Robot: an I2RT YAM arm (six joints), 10 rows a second.
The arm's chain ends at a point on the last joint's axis. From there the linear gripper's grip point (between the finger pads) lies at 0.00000 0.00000 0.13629 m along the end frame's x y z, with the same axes.
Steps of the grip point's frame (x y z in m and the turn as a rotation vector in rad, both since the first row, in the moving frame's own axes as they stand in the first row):
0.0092, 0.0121, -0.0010, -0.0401, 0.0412, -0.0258
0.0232, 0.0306, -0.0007, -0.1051, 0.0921, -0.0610
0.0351, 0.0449, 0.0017, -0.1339, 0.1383, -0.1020
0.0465, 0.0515, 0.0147, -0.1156, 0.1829, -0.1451
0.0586, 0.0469, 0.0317, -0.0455, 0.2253, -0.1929
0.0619, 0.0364, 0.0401, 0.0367, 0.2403, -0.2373
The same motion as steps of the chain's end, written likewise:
0.0035, 0.0067, -0.0008, -0.0401, 0.0412, -0.0258
0.0103, 0.0167, 0.0006, -0.1051, 0.0921, -0.0610
0.0155, 0.0278, 0.0042, -0.1339, 0.1383, -0.1020
0.0207, 0.0377, 0.0179, -0.1156, 0.1829, -0.1451
0.0278, 0.0437, 0.0353, -0.0455, 0.2253, -0.1929
0.0304, 0.0452, 0.0441, 0.0367, 0.2403, -0.2373

